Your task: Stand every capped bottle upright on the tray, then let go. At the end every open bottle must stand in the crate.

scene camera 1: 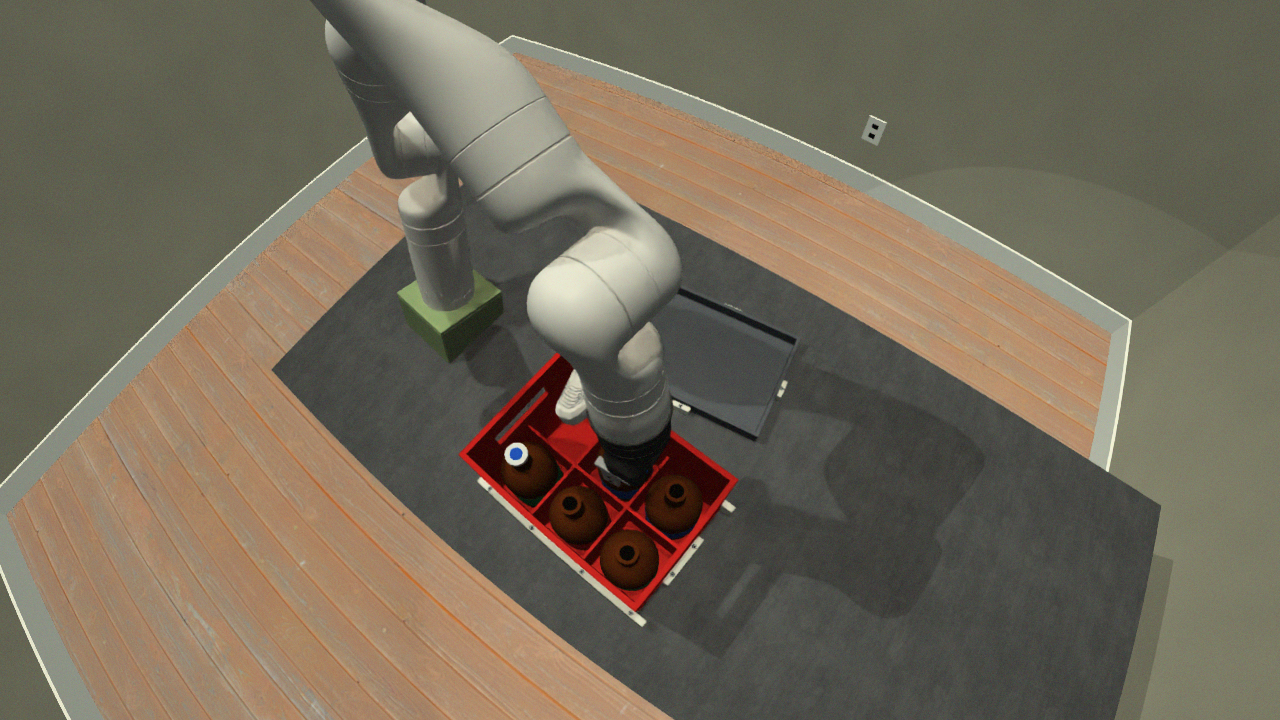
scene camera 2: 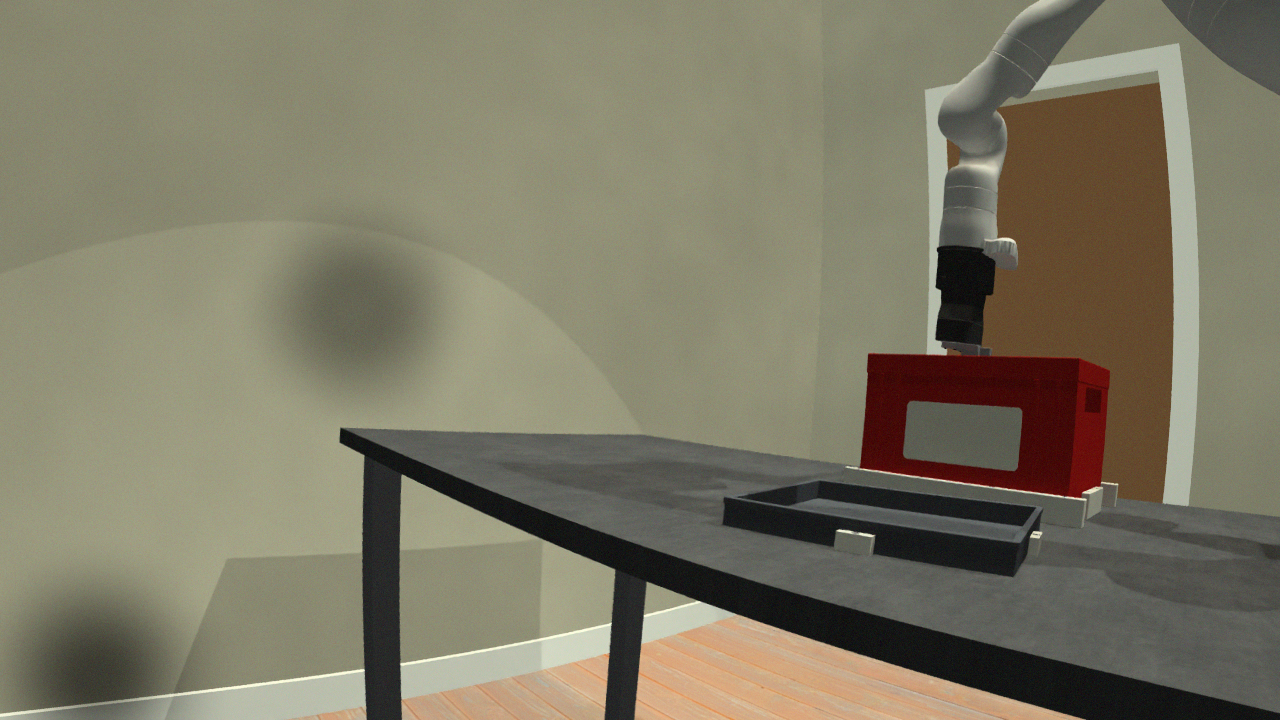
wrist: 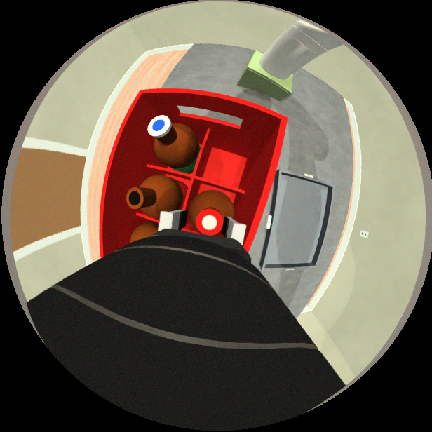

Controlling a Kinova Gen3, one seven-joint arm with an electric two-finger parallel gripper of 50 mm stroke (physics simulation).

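Frame: origin at the arm's base, x ahead, y left, z up, level; metres.
Seen in the pictures: gripper, between the fingertips: (scene camera 2: 970,398); arm's base, origin of its link: (scene camera 1: 448,291).
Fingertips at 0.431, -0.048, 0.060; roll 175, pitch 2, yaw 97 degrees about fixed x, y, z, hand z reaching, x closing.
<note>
Offsets run from my fingertips to a thing's top centre, as dx, dy, dz.
My gripper (wrist: 204,220) is open, its fingers inside the crate on either side of a capped bottle (wrist: 209,221) with a red and white cap, not gripping it. In scene camera 1 the arm mostly hides this bottle. Another capped bottle {-0.101, -0.083, +0.037} (scene camera 1: 528,470) (wrist: 175,145), with a blue and white cap, stands in a corner compartment of the red crate {-0.012, -0.039, +0.049} (scene camera 1: 687,447) (scene camera 2: 971,371) (wrist: 280,145). Three open brown bottles stand in the crate: one {-0.010, -0.086, +0.037} (scene camera 1: 577,514) (wrist: 160,195) in a middle compartment, one {+0.076, -0.089, +0.037} (scene camera 1: 629,559) at the corner, and one {+0.076, +0.001, +0.037} (scene camera 1: 674,504) beside that. The dark tray {-0.032, +0.241, -0.101} (scene camera 1: 729,358) (scene camera 2: 881,517) (wrist: 300,220) holds no bottle.
One crate compartment (wrist: 225,167) is empty, beside the blue-capped bottle. White strips (scene camera 1: 559,550) (scene camera 2: 966,492) edge the crate. Small white blocks (scene camera 1: 782,388) (scene camera 2: 854,541) touch the tray's sides. The arm's green base block (scene camera 1: 452,317) (wrist: 265,80) stands behind the crate.
</note>
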